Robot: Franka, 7 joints.
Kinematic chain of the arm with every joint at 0, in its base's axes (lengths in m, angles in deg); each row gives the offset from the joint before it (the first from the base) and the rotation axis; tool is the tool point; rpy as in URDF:
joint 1: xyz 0 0 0.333 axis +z
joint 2: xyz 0 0 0 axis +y
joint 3: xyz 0 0 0.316 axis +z
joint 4: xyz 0.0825 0 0 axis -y
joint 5: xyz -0.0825 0 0.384 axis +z
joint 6: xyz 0 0 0 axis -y
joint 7: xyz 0.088 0 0 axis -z
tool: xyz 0 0 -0.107 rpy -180 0 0
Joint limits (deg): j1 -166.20..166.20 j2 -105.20..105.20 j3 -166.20..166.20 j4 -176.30..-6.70 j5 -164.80..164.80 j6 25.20..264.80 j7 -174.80..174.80
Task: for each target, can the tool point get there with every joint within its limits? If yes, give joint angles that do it. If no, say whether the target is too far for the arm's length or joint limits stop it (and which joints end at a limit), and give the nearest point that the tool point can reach.
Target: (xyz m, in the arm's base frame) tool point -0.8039 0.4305 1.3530
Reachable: no: too far | nearest point -0.5041 0.2699 0.9726 | short by 0.510 m
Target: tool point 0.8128 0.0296 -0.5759
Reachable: no: too far | nearest point 0.5905 0.0215 -0.2627 | short by 0.384 m
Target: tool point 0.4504 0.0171 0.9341
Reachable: yes | joints 129.84 -25.59 -98.15 -34.03 28.79 72.87 -113.77
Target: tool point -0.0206 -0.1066 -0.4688
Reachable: no: joint limits stop it (at a limit: joint 2) | nearest point -0.0272 -0.1406 -0.3420 | short by 0.131 m
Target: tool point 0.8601 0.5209 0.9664
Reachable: no: too far | nearest point 0.6209 0.3760 0.7902 | short by 0.331 m
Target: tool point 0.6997 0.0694 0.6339
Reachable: yes | joints -49.44 48.38 85.95 -78.54 94.16 141.16 27.86
